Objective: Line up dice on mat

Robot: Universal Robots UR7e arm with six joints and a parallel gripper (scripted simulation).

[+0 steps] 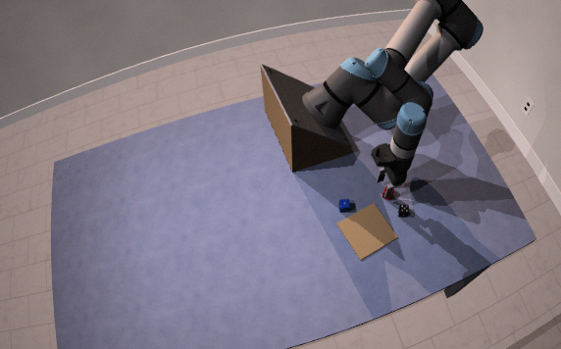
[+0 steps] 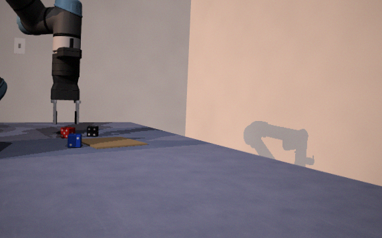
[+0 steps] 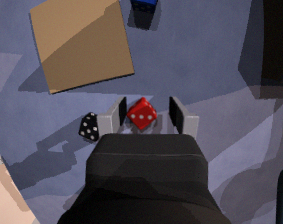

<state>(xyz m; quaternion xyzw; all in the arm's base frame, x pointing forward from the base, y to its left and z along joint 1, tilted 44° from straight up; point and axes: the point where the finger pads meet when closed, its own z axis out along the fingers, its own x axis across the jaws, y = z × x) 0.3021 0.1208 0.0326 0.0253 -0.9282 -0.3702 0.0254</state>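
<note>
Right now my hand is 1 cm short of the red die, 2 cm to the right of it and 4 cm above it. The rest, counted from my hand: blue die 1 cm ahead, 13 cm to the right, 4 cm below; then tan mat 10 cm ahead, 9 cm to the right, 6 cm below; then black die 8 cm ahead, 4 cm to the left, 4 cm below.
</note>
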